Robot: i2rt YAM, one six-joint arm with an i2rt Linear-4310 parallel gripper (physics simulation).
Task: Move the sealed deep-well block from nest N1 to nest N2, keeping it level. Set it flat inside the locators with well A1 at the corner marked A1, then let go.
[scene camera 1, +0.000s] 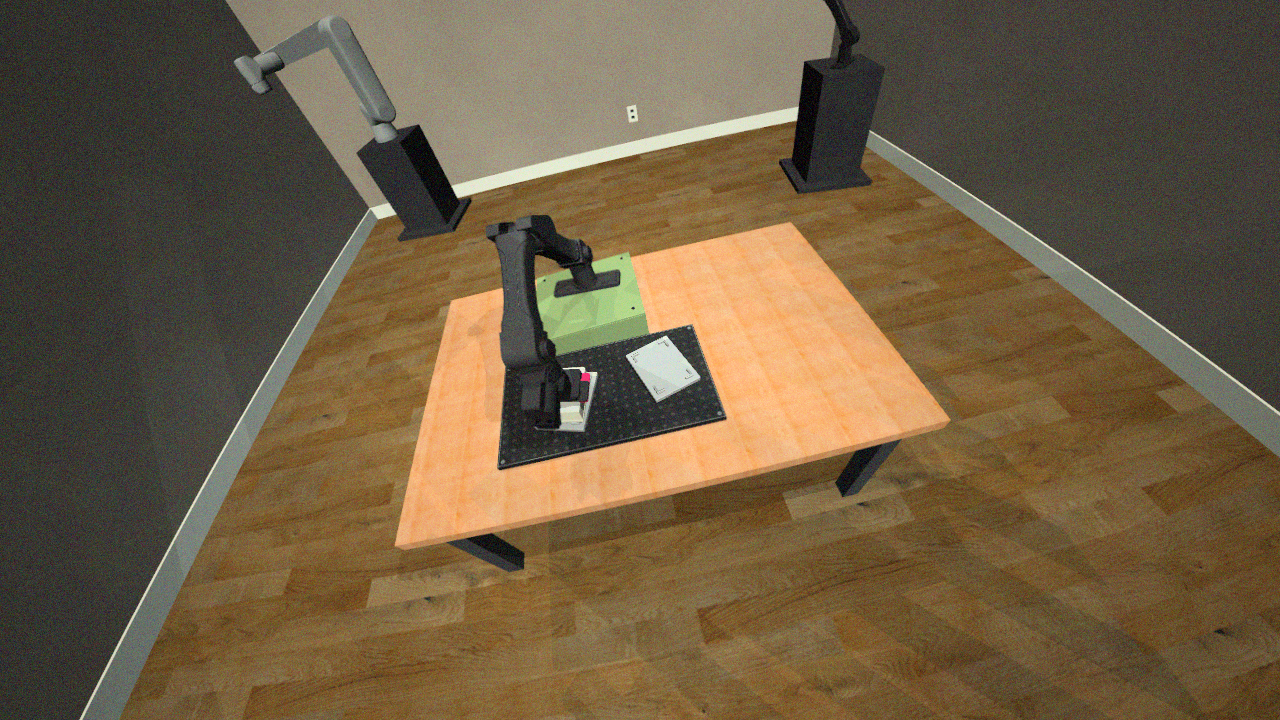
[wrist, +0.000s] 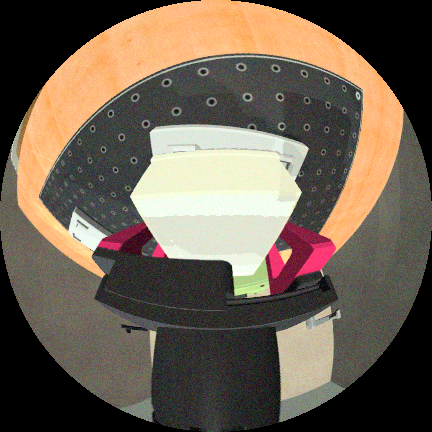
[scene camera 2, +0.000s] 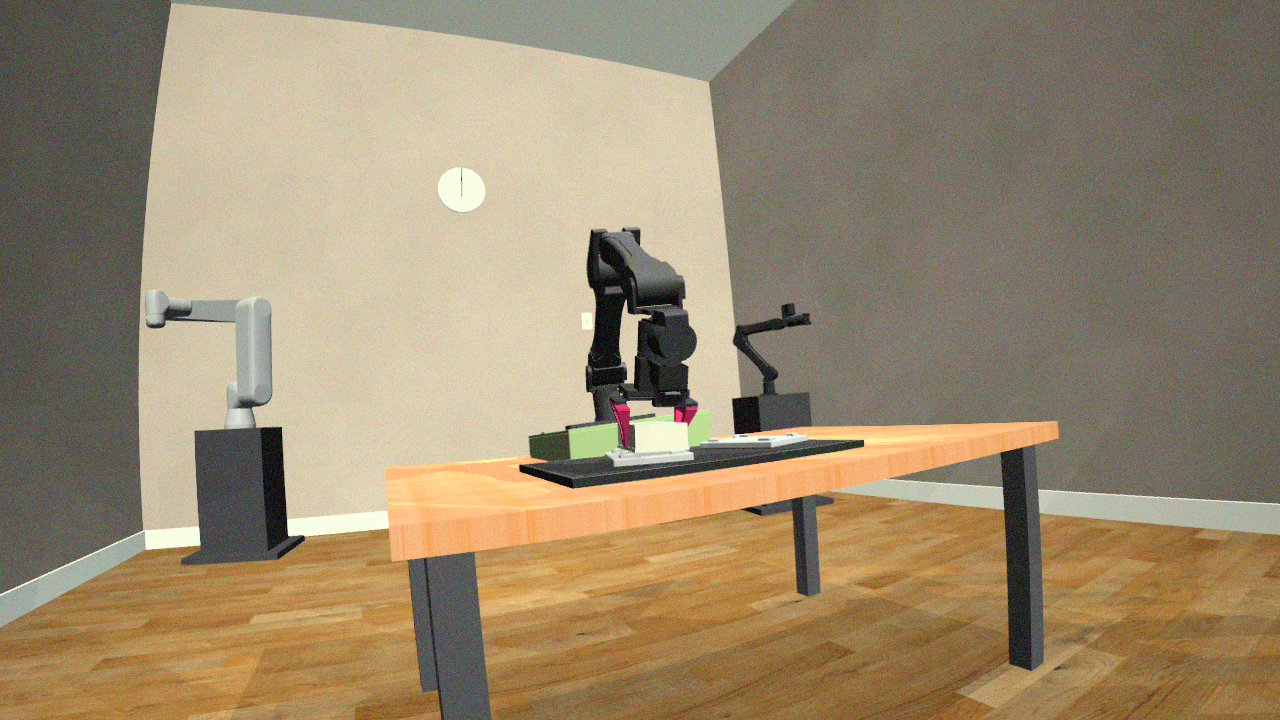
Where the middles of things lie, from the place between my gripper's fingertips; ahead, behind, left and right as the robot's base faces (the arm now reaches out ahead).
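Scene:
Black pegboard plate (scene camera 1: 622, 407): 30 mm behind my gripper, 80 mm to the left of it, 30 mm below it. My gripper is 20 mm below the cream-white block (scene camera 2: 647, 436). Going by their middles, the cream-white block is the nearest to my gripper of the things named here.

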